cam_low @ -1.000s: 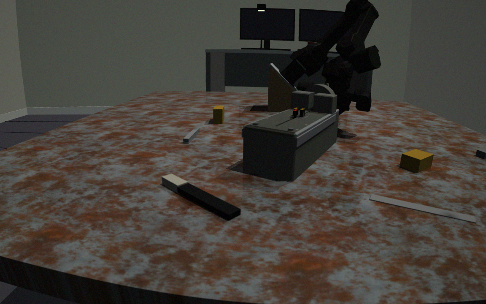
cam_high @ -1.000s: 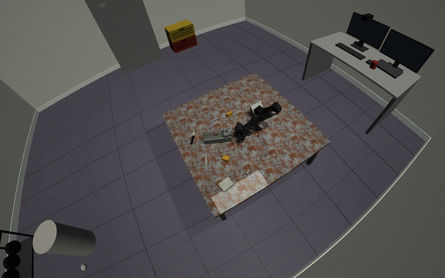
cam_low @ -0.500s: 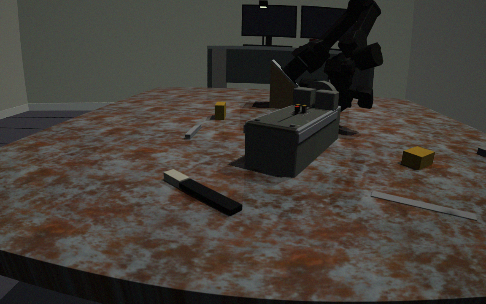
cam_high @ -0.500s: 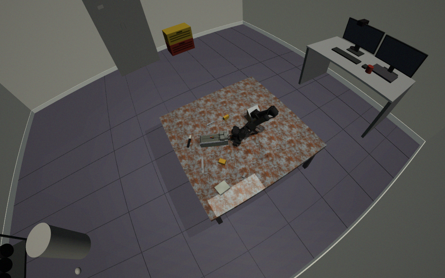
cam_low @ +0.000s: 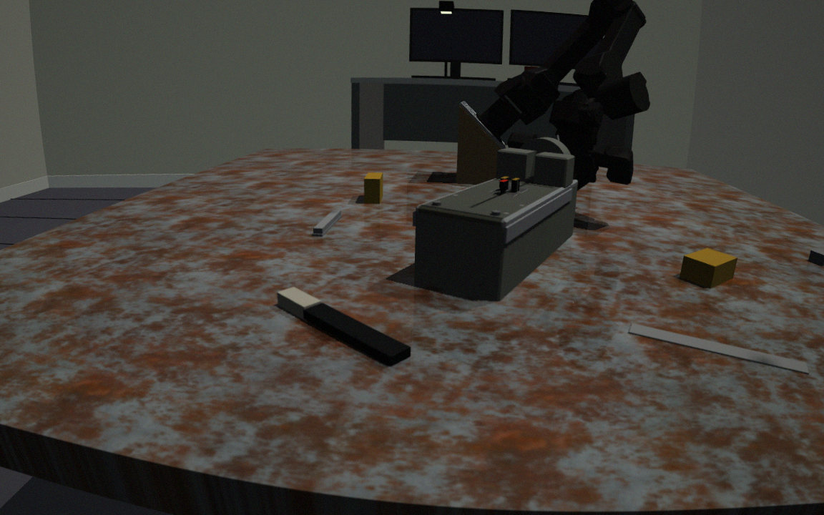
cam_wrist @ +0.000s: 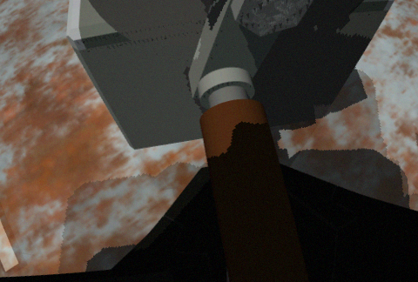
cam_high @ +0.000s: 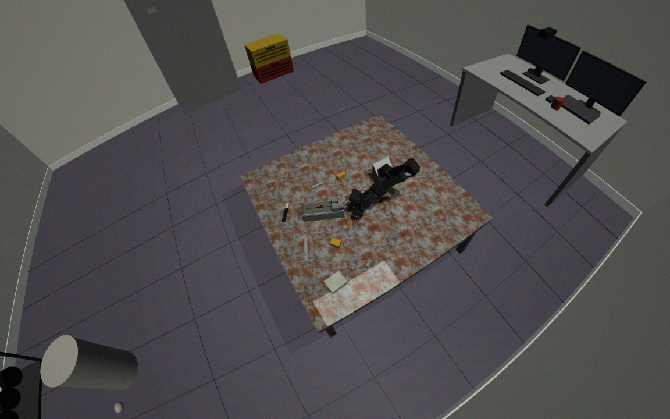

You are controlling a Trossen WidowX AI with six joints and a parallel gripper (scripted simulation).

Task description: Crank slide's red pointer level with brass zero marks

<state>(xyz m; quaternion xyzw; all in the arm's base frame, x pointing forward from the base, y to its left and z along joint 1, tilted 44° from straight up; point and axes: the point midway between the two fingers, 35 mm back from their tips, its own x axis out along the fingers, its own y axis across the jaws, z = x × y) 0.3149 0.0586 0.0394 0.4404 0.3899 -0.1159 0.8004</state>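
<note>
Now: gripper tip 30 mm below the brown crank handle, 10 mm to the right of it and 10 mm past it. The rest, counted from my gripper tip: red pointer: 160 mm ahead, 100 mm to the right, 50 mm above; then small grey bar: 310 mm to the right, 30 mm below, 30 mm ahead; then grey strip: 360 mm ahead, 60 mm to the left, 30 mm below.
</note>
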